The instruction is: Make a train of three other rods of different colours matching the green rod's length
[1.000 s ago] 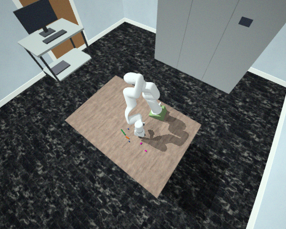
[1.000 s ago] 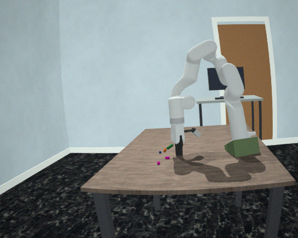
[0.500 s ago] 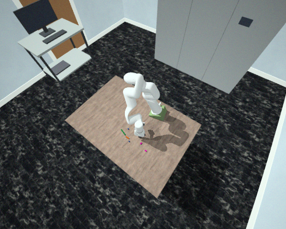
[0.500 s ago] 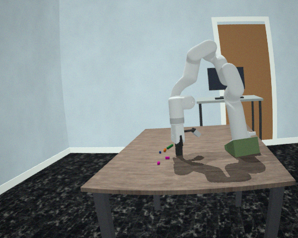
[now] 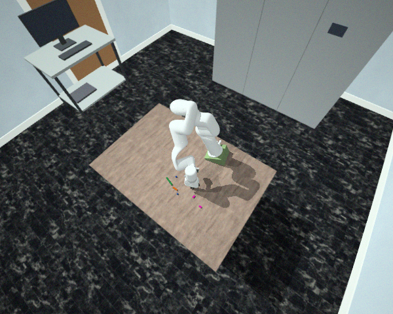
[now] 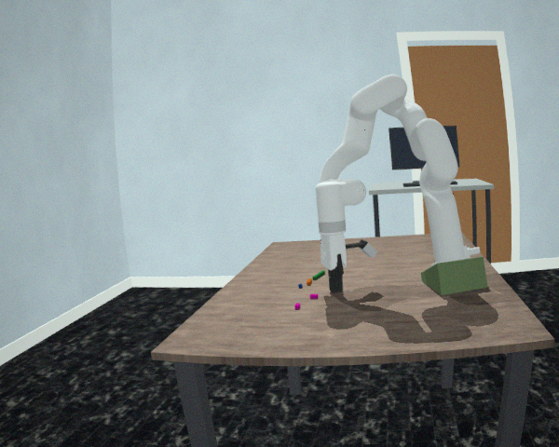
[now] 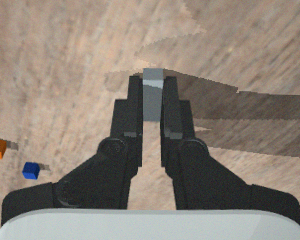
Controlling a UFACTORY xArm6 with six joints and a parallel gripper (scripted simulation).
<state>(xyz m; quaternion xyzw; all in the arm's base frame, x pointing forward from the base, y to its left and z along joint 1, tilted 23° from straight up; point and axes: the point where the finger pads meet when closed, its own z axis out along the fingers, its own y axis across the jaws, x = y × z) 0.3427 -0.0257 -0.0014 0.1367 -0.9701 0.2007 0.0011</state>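
My hand is 180 mm to the left of the green rod, 50 mm short of it and 20 mm above it. From my hand the other things lie so: orange rod 110 mm to the right, 80 mm ahead, 20 mm below; grey rod 20 mm below.
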